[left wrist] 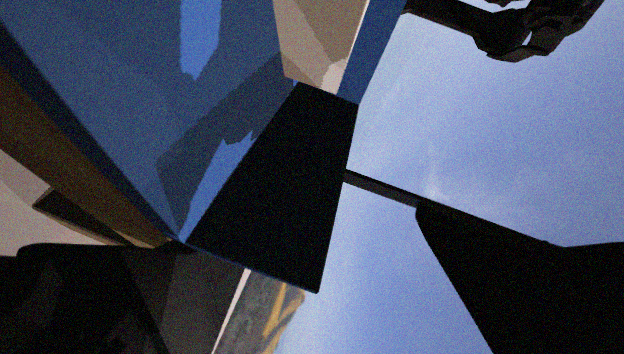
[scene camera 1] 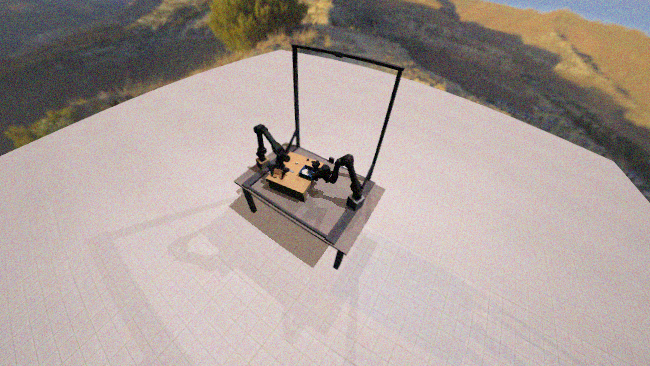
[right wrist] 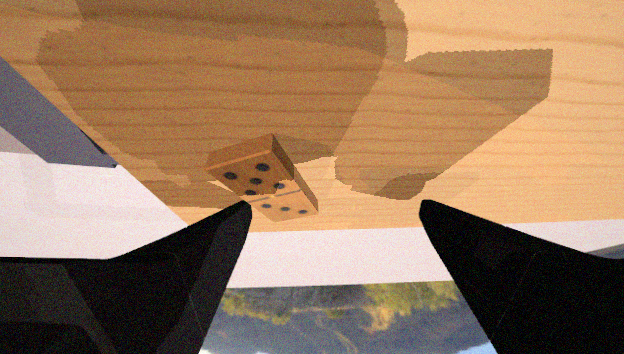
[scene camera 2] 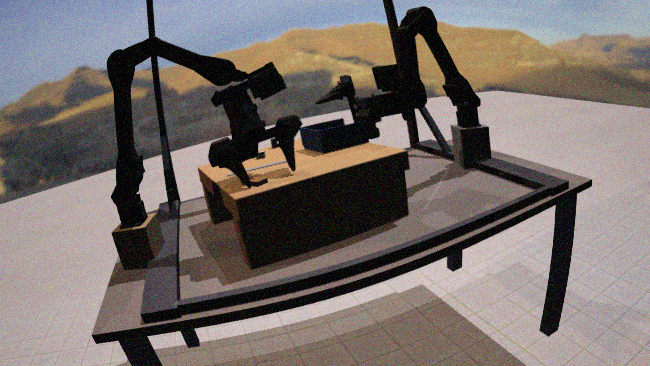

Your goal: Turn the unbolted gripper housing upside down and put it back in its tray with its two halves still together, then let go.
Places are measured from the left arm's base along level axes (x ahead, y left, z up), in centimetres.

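Where they show: left gripper, fingertip midpoint: (left wrist: pixel 338 209) (scene camera 2: pixel 320 118); right gripper, fingertip midpoint: (scene camera 1: pixel 277 177) (right wrist: pixel 335 207) (scene camera 2: pixel 272 178); left arm's base, origin of the base link: (scene camera 1: pixel 356 197) (scene camera 2: pixel 469 125); right arm's base, origin of the base link: (scene camera 1: pixel 262 159) (scene camera 2: pixel 134 222).
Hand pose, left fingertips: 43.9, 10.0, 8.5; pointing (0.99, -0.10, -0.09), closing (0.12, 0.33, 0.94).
Note:
Each offset is from my left fingertips to the top centre of the thing, as dx, dy, dz. "spot": to the spot under its first point. Level surfaces: height alone.
The tray @(-2.5, +7.6, -0.7) (scene camera 1: pixel 301 176) (scene camera 2: pixel 325 139) (left wrist: pixel 125 90) is an open blue box on the raised wooden platform. A pale grey-beige housing @(spot: -1.8, +7.3, -3.4) (left wrist: pixel 320 35) shows in part inside it in the left wrist view; which way up it is and its seam cannot be made out. My left gripper (scene camera 1: pixel 316 169) (scene camera 2: pixel 334 117) (left wrist: pixel 338 209) is open and empty at the tray's edge, with one finger partly hidden by the tray corner in the left wrist view. My right gripper (scene camera 1: pixel 279 173) (scene camera 2: pixel 271 177) (right wrist: pixel 335 207) is open and empty over the platform's other end, away from the tray.
A wooden domino @(+13.7, +30.2, -4.9) (right wrist: pixel 260 180) lies near the right gripper on the wooden platform (scene camera 2: pixel 360 151) (right wrist: pixel 475 180). A thin blue strip @(+14.2, +17.5, -5.7) (scene camera 2: pixel 255 169) and a small dark object @(+15.0, +7.1, -4.3) (scene camera 2: pixel 260 155) lie behind that gripper. Tall black posts (scene camera 1: pixel 296 95) (scene camera 2: pixel 160 110) rise behind the table @(dz -20.2) (scene camera 2: pixel 220 245).

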